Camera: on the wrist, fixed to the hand. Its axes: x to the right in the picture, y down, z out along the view.
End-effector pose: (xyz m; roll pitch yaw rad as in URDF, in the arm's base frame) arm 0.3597 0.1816 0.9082 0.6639 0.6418 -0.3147
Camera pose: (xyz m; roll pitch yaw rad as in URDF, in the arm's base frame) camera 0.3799 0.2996 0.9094 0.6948 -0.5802 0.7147
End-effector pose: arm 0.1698 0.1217 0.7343 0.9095 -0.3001 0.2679
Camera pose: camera 0.1197 0.2295 0.7488 -0.6303 -0.9571 2.2592
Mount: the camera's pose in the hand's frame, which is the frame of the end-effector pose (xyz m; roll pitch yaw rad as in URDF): -0.0146 0.0875 -0.0804 -0.1174 -0.1076 1.5536
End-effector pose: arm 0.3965 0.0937 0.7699 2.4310 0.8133 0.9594
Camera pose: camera 0.4513 0.1477 0.8616 2.1090 -0.3867 -0.1362
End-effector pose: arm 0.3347 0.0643 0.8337 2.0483 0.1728 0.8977
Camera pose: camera 0.3136 0.0879 0.9492 2.6930 -0.9582 -0.3908
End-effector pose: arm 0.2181 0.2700 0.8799 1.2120 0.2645 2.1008
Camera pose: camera 0.1267 0.2164 0.9355 0.7385 -1.1953 2.8454
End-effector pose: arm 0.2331 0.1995 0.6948 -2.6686 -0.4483 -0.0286
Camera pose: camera 0.2029 0.0858 0.7171 -2.7305 0.5085 -1.3054
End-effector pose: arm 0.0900 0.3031 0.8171 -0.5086 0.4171 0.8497
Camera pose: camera 0.0230 0.2834 0.7199 0.3233 0.3723 2.5740
